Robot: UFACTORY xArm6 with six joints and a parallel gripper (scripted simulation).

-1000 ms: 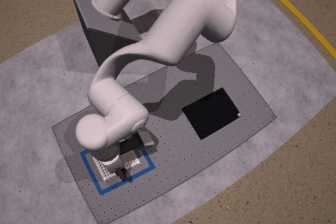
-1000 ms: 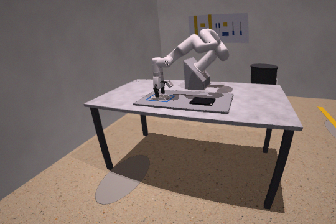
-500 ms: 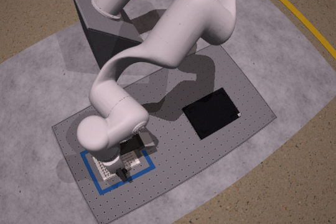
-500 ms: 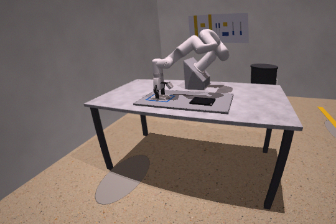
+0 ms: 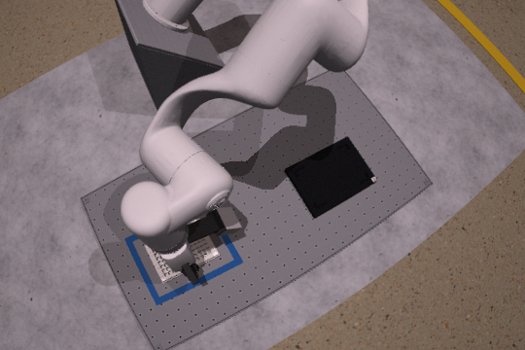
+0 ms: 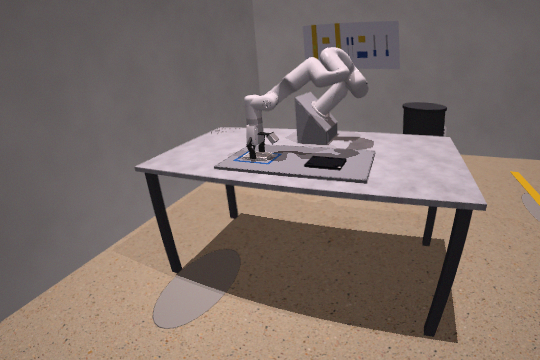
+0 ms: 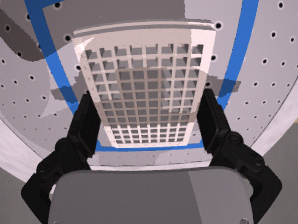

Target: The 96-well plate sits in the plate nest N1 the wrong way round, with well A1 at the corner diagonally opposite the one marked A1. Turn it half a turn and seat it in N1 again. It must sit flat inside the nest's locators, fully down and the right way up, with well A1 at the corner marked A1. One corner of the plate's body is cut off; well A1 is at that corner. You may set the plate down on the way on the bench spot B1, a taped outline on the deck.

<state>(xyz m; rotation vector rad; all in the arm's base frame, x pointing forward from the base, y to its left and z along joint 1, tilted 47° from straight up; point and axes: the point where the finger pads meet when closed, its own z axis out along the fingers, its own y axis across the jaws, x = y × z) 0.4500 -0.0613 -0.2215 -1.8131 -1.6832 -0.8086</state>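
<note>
The white 96-well plate is 1 cm below my hand. The rest, counted from my hand: white A1 mark: 8 cm ahead, 42 cm to the left, 1 cm below; then black plate nest N1: 2 cm ahead, 35 cm to the left, 1 cm below.
</note>
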